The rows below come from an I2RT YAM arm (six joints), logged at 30 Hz.
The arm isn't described. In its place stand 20 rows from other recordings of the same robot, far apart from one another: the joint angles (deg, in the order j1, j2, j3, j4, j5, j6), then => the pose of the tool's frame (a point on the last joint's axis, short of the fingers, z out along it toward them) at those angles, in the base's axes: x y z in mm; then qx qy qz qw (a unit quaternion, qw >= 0).
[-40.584, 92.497, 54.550, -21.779, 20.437, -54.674] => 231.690, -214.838, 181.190, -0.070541, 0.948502, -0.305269, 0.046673
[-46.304, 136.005, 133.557, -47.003, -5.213, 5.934] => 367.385, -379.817, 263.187, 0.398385, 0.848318, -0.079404, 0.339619
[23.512, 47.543, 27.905, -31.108, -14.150, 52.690] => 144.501, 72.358, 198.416, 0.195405, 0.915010, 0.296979, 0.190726
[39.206, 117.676, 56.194, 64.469, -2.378, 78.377] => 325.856, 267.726, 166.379, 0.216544, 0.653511, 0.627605, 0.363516
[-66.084, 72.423, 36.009, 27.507, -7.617, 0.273] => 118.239, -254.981, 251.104, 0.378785, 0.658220, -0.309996, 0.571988
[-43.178, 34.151, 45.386, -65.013, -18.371, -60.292] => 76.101, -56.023, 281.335, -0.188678, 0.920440, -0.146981, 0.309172
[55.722, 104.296, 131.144, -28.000, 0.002, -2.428] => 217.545, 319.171, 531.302, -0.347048, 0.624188, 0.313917, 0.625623
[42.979, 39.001, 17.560, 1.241, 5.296, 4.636] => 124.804, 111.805, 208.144, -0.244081, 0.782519, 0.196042, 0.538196
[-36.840, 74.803, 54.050, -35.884, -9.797, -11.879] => 212.631, -151.731, 246.459, 0.182324, 0.937160, -0.043450, 0.294280
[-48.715, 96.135, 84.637, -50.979, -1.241, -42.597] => 232.105, -263.170, 288.760, 0.049257, 0.969991, -0.162760, 0.173783
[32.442, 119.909, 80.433, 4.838, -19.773, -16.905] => 387.945, 260.868, 171.793, -0.436659, 0.759452, 0.212511, 0.432897
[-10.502, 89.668, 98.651, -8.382, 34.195, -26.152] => 344.949, -84.293, 476.100, 0.115497, 0.694494, -0.409934, 0.579907
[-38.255, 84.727, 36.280, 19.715, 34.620, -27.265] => 218.131, -197.747, 183.184, 0.229579, 0.803176, -0.478537, 0.270562
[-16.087, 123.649, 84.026, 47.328, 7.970, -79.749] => 480.522, -143.714, 237.886, -0.301739, 0.585290, -0.588175, 0.469509
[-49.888, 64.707, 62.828, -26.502, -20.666, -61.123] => 169.683, -181.918, 353.120, -0.174138, 0.831895, -0.328041, 0.412330
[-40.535, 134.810, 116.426, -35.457, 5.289, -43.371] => 394.632, -341.782, 192.098, -0.009185, 0.949678, -0.239864, 0.201227
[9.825, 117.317, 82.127, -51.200, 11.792, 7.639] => 378.436, 58.154, 147.272, -0.015730, 0.994097, -0.096726, 0.046555
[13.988, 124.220, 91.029, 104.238, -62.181, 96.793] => 415.237, 135.886, 333.589, -0.288805, 0.442608, 0.743486, 0.409778
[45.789, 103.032, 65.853, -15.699, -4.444, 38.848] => 260.957, 272.201, 183.148, -0.069662, 0.944788, 0.241321, 0.210444
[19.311, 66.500, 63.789, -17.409, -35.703, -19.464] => 237.483, 105.231, 368.551, -0.424631, 0.677758, 0.250568, 0.545479
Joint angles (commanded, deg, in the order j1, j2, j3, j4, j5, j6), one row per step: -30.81, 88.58, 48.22, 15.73, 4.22, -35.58; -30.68, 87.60, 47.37, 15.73, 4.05, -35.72; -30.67, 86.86, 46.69, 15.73, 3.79, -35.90; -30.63, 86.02, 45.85, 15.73, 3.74, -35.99; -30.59, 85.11, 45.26, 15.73, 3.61, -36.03; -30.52, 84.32, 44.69, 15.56, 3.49, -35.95; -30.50, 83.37, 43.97, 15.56, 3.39, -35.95; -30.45, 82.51, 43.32, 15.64, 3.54, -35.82; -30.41, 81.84, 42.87, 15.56, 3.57, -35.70; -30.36, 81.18, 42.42, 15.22, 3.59, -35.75; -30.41, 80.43, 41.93, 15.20, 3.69, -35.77; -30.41, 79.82, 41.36, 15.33, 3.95, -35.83
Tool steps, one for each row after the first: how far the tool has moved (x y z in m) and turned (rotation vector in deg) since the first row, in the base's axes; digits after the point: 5 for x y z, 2 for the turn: -0.00312, 0.00286, 0.00058, -0.11, -0.07, 0.34; -0.00578, 0.00470, 0.00076, -0.18, -0.09, 0.66; -0.00897, 0.00689, 0.00051, -0.23, -0.05, 0.79; -0.01165, 0.00884, 0.00201, -0.38, -0.33, 0.96; -0.01413, 0.01084, 0.00263, -0.30, -0.44, 1.11; -0.01725, 0.01289, 0.00347, -0.39, -0.66, 1.22; -0.02002, 0.01472, 0.00433, -0.49, -0.95, 1.08; -0.02211, 0.01618, 0.00503, -0.48, -1.12, 1.04; -0.02432, 0.01778, 0.00519, -0.46, -0.98, 1.09; -0.02686, 0.01888, 0.00610, -0.63, -1.15, 0.96; -0.02916, 0.02005, 0.00608, -0.86, -1.22, 0.75
